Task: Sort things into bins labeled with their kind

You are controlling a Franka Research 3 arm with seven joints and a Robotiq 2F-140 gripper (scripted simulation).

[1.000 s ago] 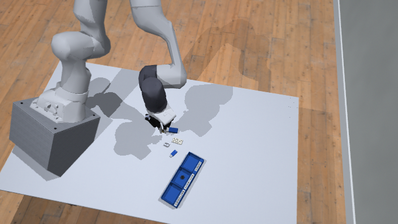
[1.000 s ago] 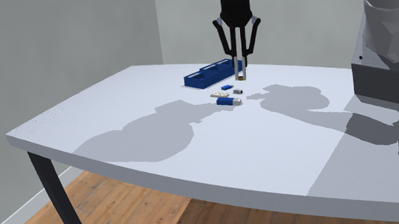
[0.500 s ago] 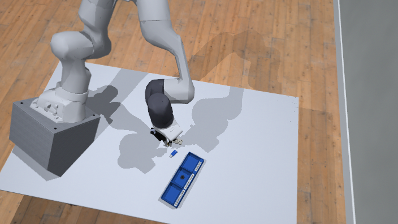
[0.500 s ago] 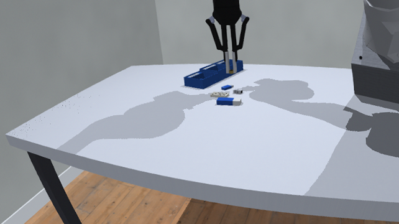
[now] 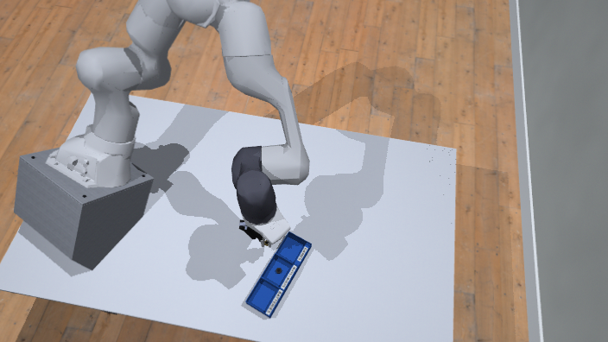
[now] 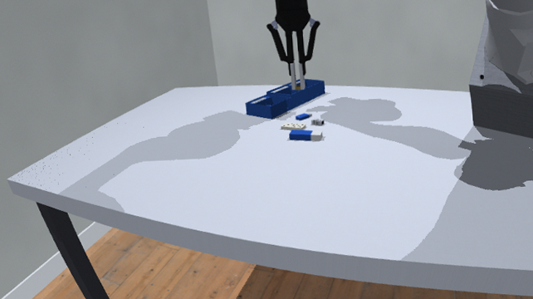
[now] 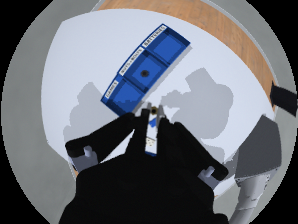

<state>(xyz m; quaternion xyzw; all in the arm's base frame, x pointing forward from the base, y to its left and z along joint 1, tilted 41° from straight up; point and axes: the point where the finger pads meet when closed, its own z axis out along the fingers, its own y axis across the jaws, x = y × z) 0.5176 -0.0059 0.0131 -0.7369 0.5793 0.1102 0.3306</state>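
Right now the black disc is 80 mm below my hand, 60 mm to the right of it and 60 mm ahead of it. From my hand the other things lie so: grey block 90 mm below, 80 mm behind, 70 mm to the left; then gold ring 30 mm below; then blue block 90 mm below, 40 mm to the left, 30 mm behind.
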